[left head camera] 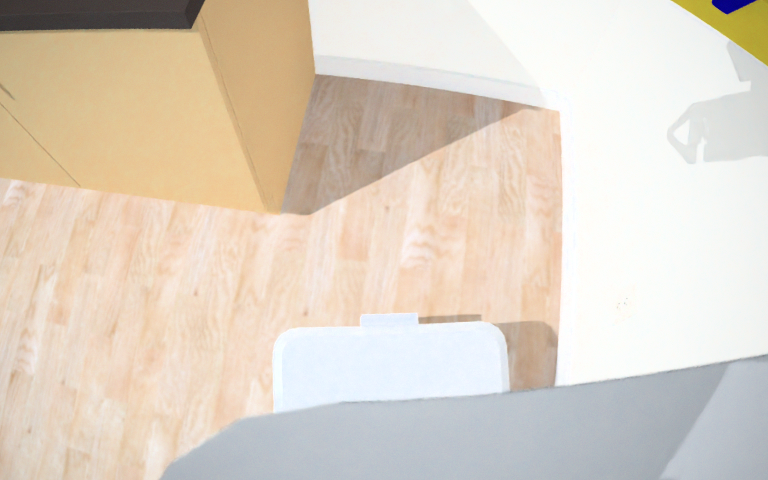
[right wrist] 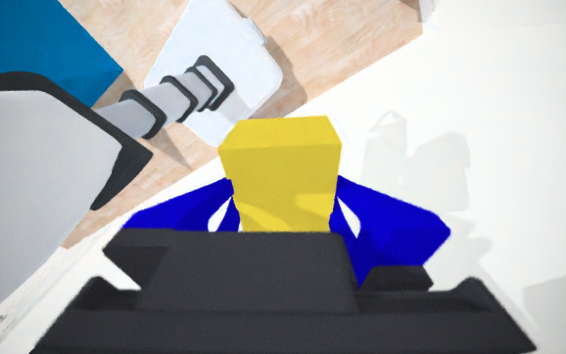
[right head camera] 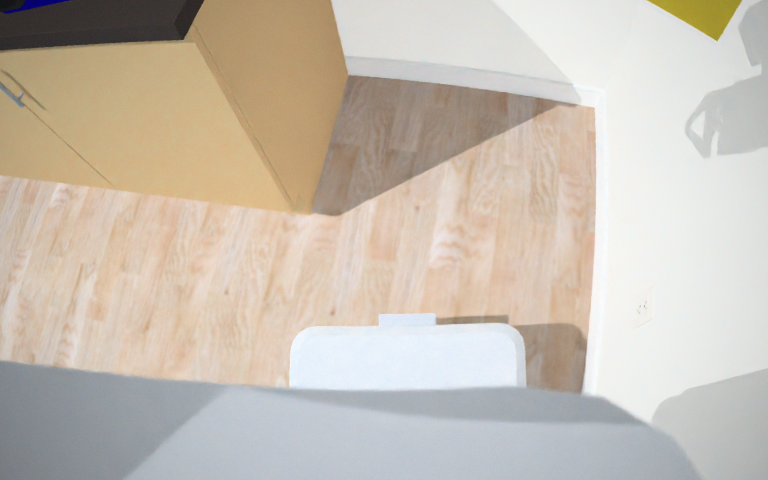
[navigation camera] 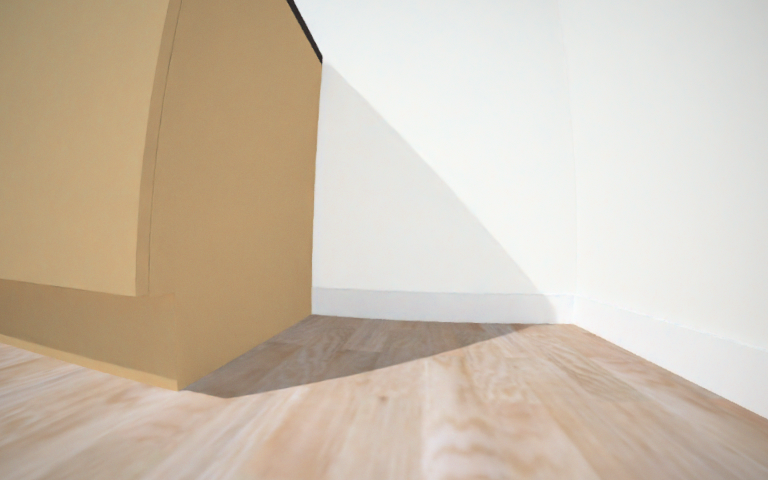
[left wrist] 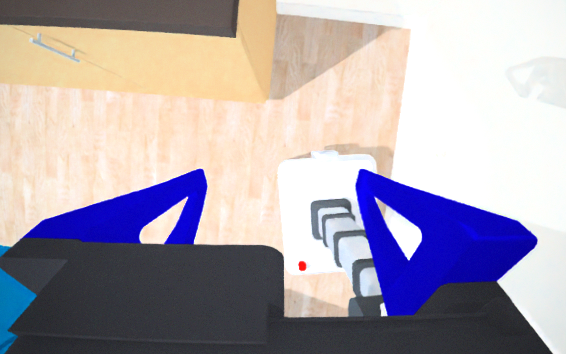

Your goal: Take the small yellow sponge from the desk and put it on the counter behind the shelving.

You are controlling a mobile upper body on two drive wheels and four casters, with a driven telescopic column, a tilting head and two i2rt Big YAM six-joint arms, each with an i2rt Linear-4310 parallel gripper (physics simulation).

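Places are measured from the left arm's base along level axes (x ahead, y left, z up), in centimetres.
Pixels of known places: left gripper, fingertip midpoint: (left wrist: 281,177); right gripper, fingertip midpoint: (right wrist: 284,176).
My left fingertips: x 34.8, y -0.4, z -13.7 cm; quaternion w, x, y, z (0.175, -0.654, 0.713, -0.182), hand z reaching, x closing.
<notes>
Ahead of a thing's pixels: the offset from my left fingertips to its top centre. "pt": to the spot under its first point.
The small yellow sponge @[dy -45.3, dx +1.0, dz +0.3 cm] (right wrist: 280,160) is held between the blue fingers of my right gripper (right wrist: 284,176), which is shut on it. It is in the air, with the floor and white wall beyond it. My left gripper (left wrist: 281,177) is wide open and empty. A counter with a dark top (left head camera: 84,15) (right head camera: 113,28) (left wrist: 125,15) and light wood cabinet front shows at the upper left of both head views and the left wrist view. A blue fingertip of the left gripper overlaps its dark top in the right head view. The desk and shelving do not show.
The cabinet's end panel @[pt dy +4.4, dx +48.2, dz -88.3 cm] (navigation camera: 237,186) stands at the left in the navigation view. A white wall (left head camera: 651,226) (right head camera: 679,215) (navigation camera: 668,141) runs along the right side. My white wheeled base (left head camera: 390,362) (right head camera: 407,356) (left wrist: 300,185) is close to it. A yellow panel @[pt dy -46.1, dx -3.5, dz -3.1 cm] (right head camera: 702,16) hangs on that wall.
</notes>
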